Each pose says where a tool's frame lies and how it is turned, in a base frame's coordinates. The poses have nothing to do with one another.
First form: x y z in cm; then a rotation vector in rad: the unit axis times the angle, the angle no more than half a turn.
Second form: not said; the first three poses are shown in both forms.
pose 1, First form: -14.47, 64.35, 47.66, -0.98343, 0.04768, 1.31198
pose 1, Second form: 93.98, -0.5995, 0.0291, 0.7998, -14.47, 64.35, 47.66
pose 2, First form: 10.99, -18.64, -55.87, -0.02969, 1.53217, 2.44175
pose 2, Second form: 165.17, -0.0103, 0.5315, 0.8470, 10.99, -18.64, -55.87
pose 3, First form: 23.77, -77.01, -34.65, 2.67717, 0.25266, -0.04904
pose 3, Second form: 154.10, 0.9954, 0.0939, -0.0182, 23.77, -77.01, -34.65
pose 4, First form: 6.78, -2.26, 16.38, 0.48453, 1.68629, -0.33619
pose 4, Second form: 102.36, 0.2712, 0.9439, -0.1882, 6.78, -2.26, 16.38
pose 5, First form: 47.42, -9.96, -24.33, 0.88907, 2.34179, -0.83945
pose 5, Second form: 151.36, 0.3365, 0.8864, -0.3178, 47.42, -9.96, -24.33
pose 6, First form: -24.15, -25.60, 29.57, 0.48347, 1.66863, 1.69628
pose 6, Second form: 139.12, 0.1991, 0.6872, 0.6986, -24.15, -25.60, 29.57
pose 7, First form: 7.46, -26.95, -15.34, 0.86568, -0.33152, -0.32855
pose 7, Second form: 56.35, 0.8802, -0.3371, -0.3341, 7.46, -26.95, -15.34
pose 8, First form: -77.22, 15.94, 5.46, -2.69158, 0.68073, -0.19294
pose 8, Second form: 159.46, -0.9671, 0.2446, -0.0693, -77.22, 15.94, 5.46
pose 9, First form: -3.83, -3.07, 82.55, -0.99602, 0.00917, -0.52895
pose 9, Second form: 64.62, -0.8832, 0.0081, -0.4690, -3.83, -3.07, 82.55
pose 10, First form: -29.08, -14.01, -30.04, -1.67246, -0.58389, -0.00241
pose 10, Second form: 101.50, -0.9441, -0.3296, -0.0014, -29.08, -14.01, -30.04
